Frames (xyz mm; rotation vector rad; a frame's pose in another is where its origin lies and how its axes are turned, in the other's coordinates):
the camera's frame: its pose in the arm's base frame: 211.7 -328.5 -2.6 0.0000 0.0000 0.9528
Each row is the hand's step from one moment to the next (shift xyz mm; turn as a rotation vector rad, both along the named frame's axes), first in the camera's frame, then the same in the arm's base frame.
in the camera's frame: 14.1 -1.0 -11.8 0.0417 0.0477 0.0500
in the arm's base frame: 9.0 10.9 -11.8 -0.0147 0.0616 0.0500
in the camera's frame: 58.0 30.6 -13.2 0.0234 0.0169 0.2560
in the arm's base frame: 8.7 65.0 -13.2 -0.0002 0.0289 0.2560
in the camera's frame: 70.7 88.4 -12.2 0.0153 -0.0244 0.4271
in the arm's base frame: -31.1 108.8 -12.2 0.0288 -0.0017 0.4271
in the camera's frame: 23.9 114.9 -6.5 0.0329 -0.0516 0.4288
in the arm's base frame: -79.8 86.1 -6.5 0.0611 -0.0031 0.4288
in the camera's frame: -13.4 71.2 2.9 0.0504 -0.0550 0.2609
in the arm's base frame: -65.8 30.3 2.9 0.0740 0.0092 0.2609
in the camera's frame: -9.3 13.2 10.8 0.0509 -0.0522 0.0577
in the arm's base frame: -16.1 0.1 10.8 0.0720 0.0112 0.0577
